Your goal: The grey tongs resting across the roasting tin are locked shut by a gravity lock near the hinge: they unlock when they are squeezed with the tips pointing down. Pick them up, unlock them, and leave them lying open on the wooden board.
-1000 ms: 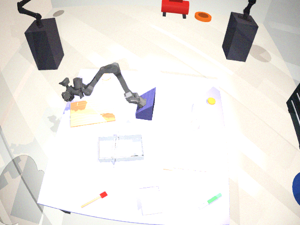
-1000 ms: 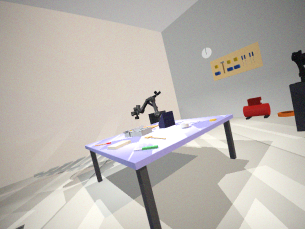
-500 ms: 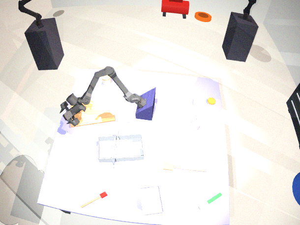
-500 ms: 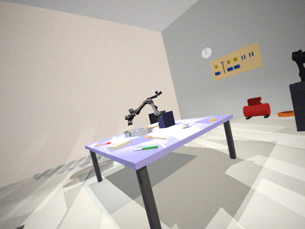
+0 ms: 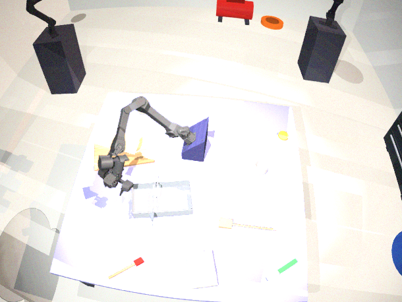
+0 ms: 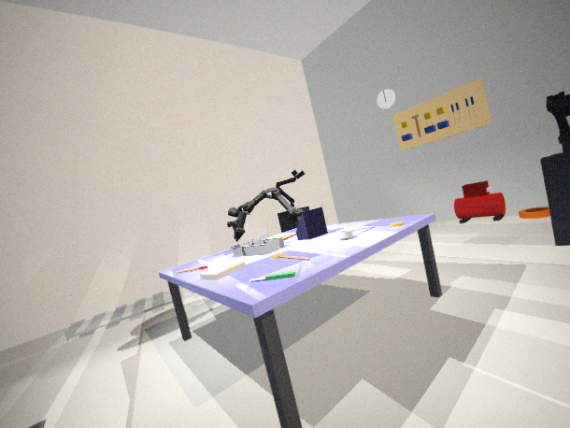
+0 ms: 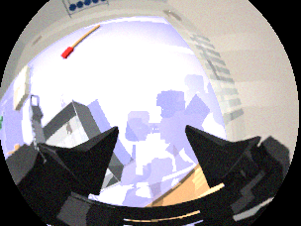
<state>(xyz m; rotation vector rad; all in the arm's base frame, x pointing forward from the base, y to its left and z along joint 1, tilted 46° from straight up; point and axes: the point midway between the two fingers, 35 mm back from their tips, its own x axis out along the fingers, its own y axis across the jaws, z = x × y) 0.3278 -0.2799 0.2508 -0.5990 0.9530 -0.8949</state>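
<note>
My gripper tip is 25 cm to the right of the grey roasting tin, 6 cm above it and 1 cm past it. From my gripper tip the other things lie so: red-headed spatula (37 cm ahead, 12 cm to the left, 8 cm below); then wooden board (32 cm behind, 8 cm below, 2 cm to the right); then pale flat block (46 cm to the left, 36 cm ahead, 7 cm below).
</note>
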